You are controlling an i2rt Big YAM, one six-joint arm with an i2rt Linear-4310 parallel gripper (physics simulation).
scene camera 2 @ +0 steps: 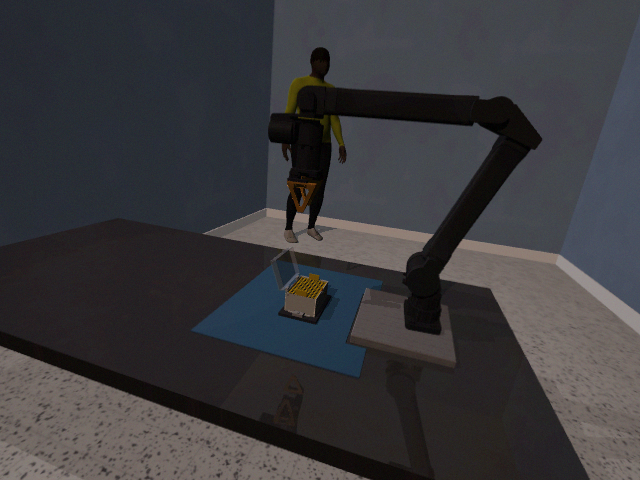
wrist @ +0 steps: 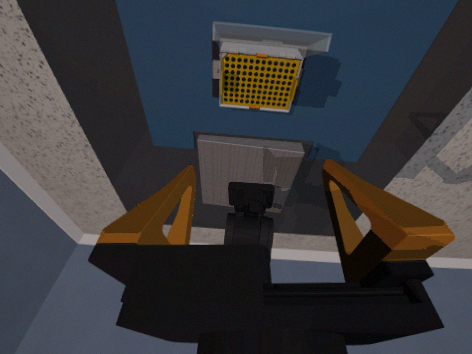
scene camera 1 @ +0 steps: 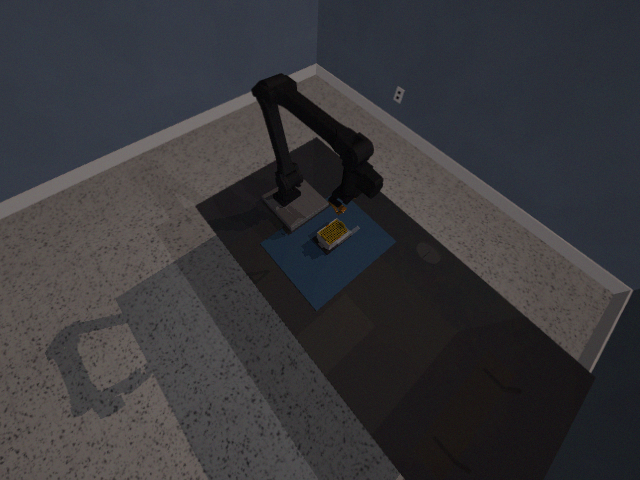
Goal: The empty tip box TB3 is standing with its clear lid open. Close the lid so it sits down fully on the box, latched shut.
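Frame: origin at the arm's base, x up, y ahead, z left, level; millimetres.
Where they show: gripper, between the fingertips: [scene camera 2: 303,208] [wrist: 257,168] [scene camera 1: 345,205]; arm's base, origin of its link: [scene camera 2: 420,318] [wrist: 250,193] [scene camera 1: 287,195].
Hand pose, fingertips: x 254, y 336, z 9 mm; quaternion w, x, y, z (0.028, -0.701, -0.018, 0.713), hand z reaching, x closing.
Note:
Each offset is from my fingertips to the top centre of the thing. Level surfaces: height alone.
The tip box TB3 @(dx -204, dy -26, dz -9 mm) [scene camera 1: 331,234] [scene camera 2: 300,303] [wrist: 259,82], white with a yellow perforated top, stands upright on a dark base on the blue mat. Its clear lid @(dx -125, dy +41, dz -14 mm) [scene camera 1: 353,231] [scene camera 2: 285,269] [wrist: 270,36] stands open, tilted up and back from the box's edge on the side away from the arm's base. My gripper [scene camera 1: 338,208] [scene camera 2: 301,210] [wrist: 257,168] has orange fingers spread wide and empty. It points down, high above the box in the scene camera 2 view, touching neither box nor lid.
The blue mat @(dx -279 mm) [scene camera 1: 316,289] [scene camera 2: 232,333] [wrist: 170,120] lies on the dark table @(dx -282 mm) [scene camera 1: 413,356] [scene camera 2: 129,289]. The arm's base stands on a grey slab [scene camera 1: 310,209] [scene camera 2: 392,346] [wrist: 220,165] beside the mat. A person in a yellow top [scene camera 2: 303,85] stands beyond the table.

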